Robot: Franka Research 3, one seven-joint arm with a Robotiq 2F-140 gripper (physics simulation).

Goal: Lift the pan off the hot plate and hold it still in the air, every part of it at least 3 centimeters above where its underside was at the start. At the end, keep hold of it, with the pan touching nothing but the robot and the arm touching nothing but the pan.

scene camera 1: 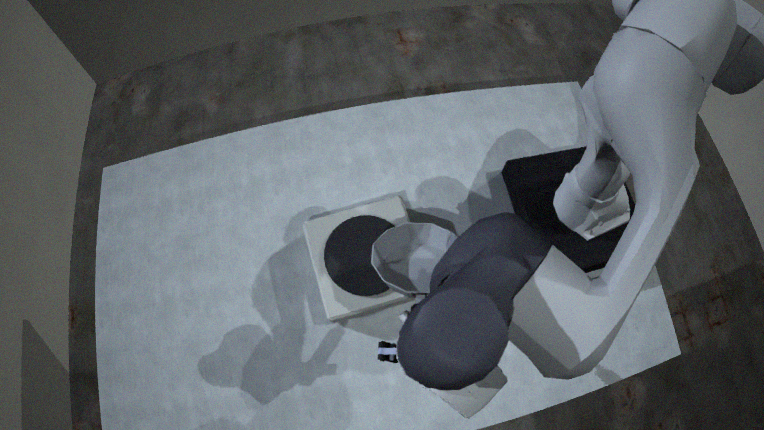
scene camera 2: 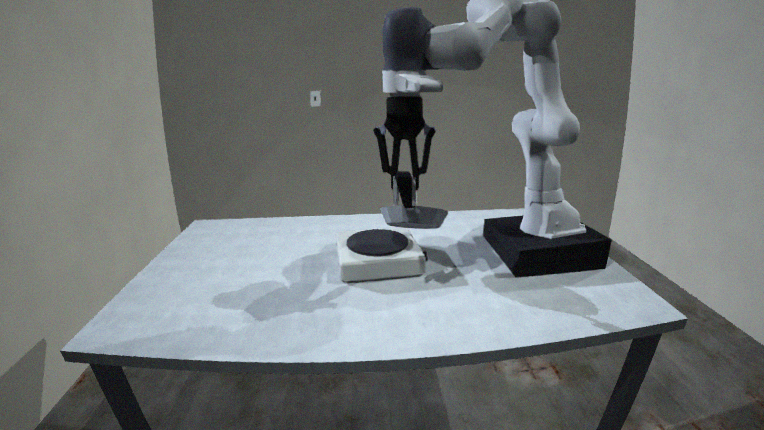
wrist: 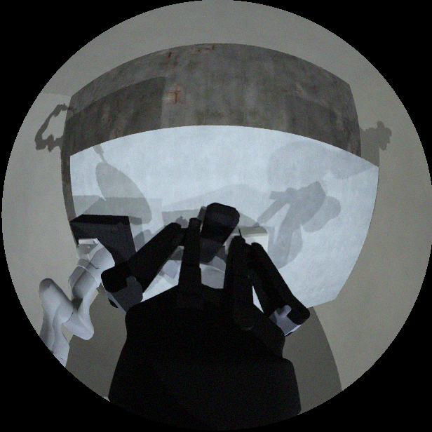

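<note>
The grey faceted pan [scene camera 1: 408,256] [scene camera 2: 414,216] hangs in the air, its bowl slightly tilted in scene camera 2. In that view its underside shows above and behind the hot plate [scene camera 2: 382,269] [scene camera 1: 334,307], with a visible gap over the dark disc. In scene camera 1 the bowl overlaps the disc's right part. My gripper [scene camera 2: 404,192] [wrist: 215,218] points down and is shut on the pan's dark handle [scene camera 2: 406,184] [wrist: 220,220], which sticks out between the fingers. In scene camera 1 the arm hides the fingertips and the handle. In the wrist view the fingers hide much of the bowl.
The hot plate stands on the pale table [scene camera 1: 187,213] [scene camera 2: 213,331] [wrist: 215,160]. The arm's black base block [scene camera 1: 534,186] [scene camera 2: 561,256] [wrist: 105,225] is to the right in both scene views. Shadows of the arm fall across the table.
</note>
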